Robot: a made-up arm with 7 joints.
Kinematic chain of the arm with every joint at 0, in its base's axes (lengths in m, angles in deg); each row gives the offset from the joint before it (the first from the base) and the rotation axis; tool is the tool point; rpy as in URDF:
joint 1: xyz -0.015 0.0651 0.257 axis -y
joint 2: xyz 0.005 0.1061 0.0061 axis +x
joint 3: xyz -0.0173 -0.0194 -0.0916 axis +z
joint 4: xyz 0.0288 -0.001 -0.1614 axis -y
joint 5: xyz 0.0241 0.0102 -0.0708 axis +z
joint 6: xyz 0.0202 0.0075 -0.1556 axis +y
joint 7: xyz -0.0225 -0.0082 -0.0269 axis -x
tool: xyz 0.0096 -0.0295 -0.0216 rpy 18 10.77 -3.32
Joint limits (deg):
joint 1: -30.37..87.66
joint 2: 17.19..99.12
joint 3: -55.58..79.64
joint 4: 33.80..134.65
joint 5: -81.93..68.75
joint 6: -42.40..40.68
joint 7: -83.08..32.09
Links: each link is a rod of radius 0.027 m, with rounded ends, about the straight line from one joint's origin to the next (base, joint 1, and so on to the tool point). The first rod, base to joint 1, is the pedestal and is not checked.
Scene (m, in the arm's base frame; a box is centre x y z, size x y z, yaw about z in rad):
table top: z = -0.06
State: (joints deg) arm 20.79 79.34 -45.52 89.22 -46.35 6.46 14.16
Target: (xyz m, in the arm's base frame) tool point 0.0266 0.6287 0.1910
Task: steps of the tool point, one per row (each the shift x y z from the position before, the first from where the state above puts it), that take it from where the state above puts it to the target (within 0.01 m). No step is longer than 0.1 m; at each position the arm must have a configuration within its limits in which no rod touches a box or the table.
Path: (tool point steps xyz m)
1: 0.0203 0.0219 0.0359
2: 0.0063 0.0291 0.0351
3: -0.0086 0.0354 0.0310
4: -0.0237 0.0394 0.0239
5: -0.0383 0.0402 0.0150
6: -0.0513 0.0367 0.0053
7: -0.0620 0.0295 -0.0043
8: -0.0698 0.0187 -0.0126

